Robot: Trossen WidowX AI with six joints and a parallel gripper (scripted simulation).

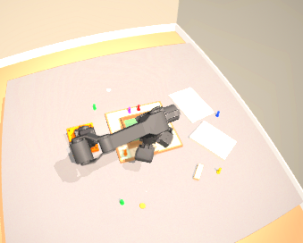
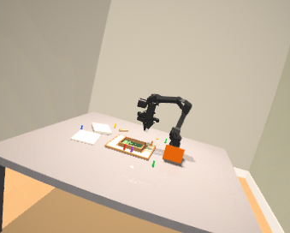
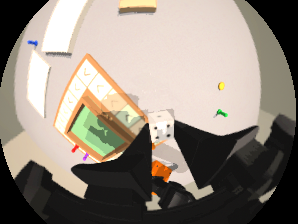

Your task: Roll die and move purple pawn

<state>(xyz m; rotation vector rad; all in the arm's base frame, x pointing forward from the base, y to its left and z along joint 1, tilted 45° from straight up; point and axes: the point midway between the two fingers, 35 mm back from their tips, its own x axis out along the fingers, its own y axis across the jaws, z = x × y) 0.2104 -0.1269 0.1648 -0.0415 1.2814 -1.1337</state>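
The purple pawn lies 6 cm ahead of my gripper tip, 28 cm to the left of it and 6 cm below it. From my gripper tip the other things lie so: wooden block 17 cm ahead, 15 cm to the right, 8 cm below; white die right at my gripper tip; yellow disc 11 cm behind, 17 cm to the right, 9 cm below.
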